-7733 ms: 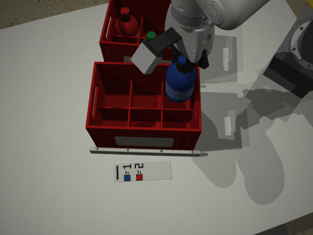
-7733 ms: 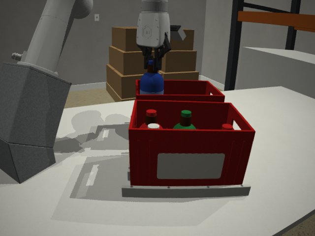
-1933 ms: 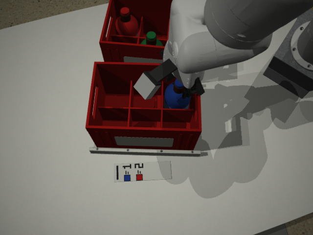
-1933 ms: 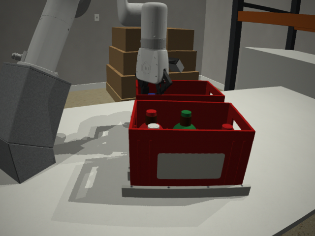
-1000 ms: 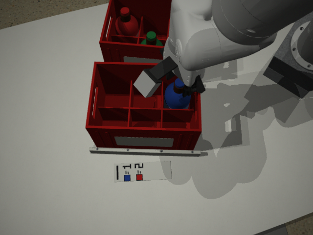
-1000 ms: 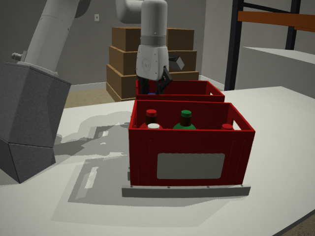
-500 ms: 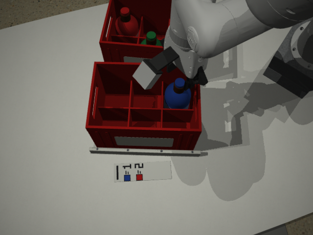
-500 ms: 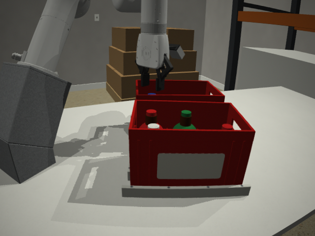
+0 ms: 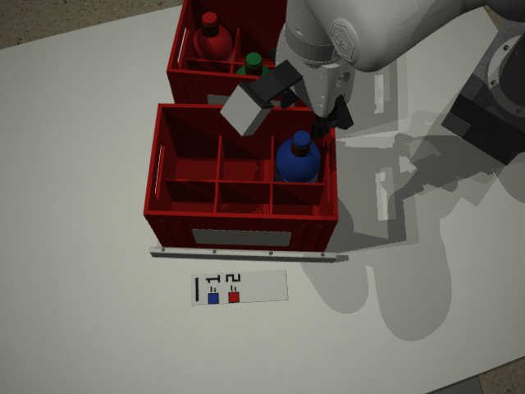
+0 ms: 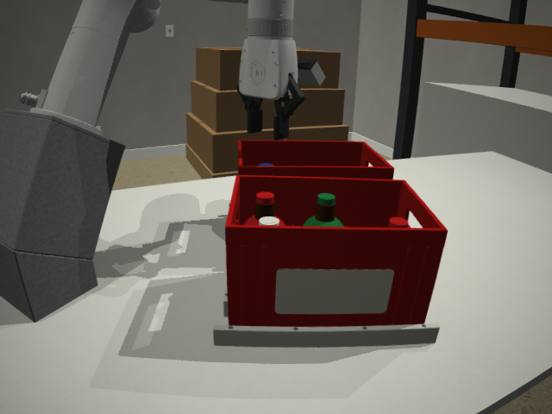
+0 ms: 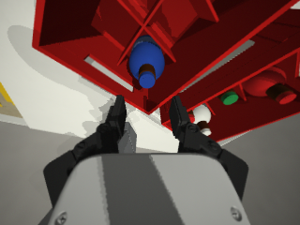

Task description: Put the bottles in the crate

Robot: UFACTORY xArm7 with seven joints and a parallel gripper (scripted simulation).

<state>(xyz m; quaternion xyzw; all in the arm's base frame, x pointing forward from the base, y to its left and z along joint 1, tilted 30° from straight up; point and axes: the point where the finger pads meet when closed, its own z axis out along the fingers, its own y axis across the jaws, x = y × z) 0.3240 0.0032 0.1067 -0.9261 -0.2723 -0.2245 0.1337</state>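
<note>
The red bottle is 25 cm to the right of my hand, 15 cm below it and 14 cm ahead of it. Also, from my hand: green bottle 15 cm to the right, 15 cm below, 7 cm ahead; white bottle 23 cm to the right, 15 cm below, 3 cm behind; blue bottle 15 cm below.
</note>
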